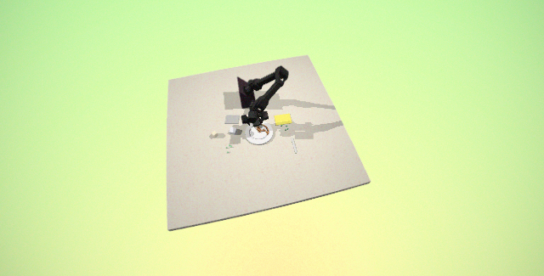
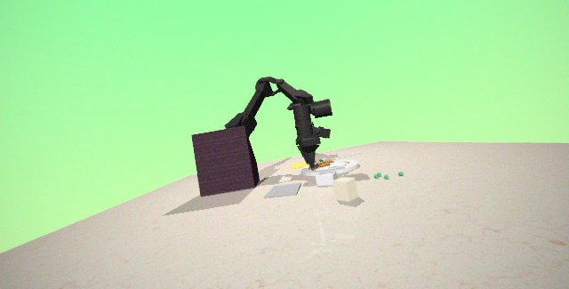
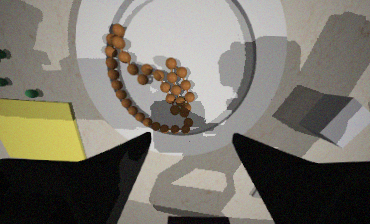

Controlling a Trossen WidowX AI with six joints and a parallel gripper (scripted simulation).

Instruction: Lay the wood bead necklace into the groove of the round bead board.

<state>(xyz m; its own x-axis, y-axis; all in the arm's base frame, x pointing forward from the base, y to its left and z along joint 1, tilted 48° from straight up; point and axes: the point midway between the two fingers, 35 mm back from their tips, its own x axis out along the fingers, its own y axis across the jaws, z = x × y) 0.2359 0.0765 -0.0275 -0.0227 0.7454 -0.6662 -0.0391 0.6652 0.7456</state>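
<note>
The round white bead board is 60 mm ahead of my gripper tip, 10 mm to the left of it and 20 mm below it. Round my gripper tip: cream cube: 30 mm ahead, 300 mm to the right, 10 mm below; then yellow card: 20 mm behind, 210 mm to the left, 20 mm below; then grey flat plate: 90 mm behind, 170 mm to the right, 20 mm below.
</note>
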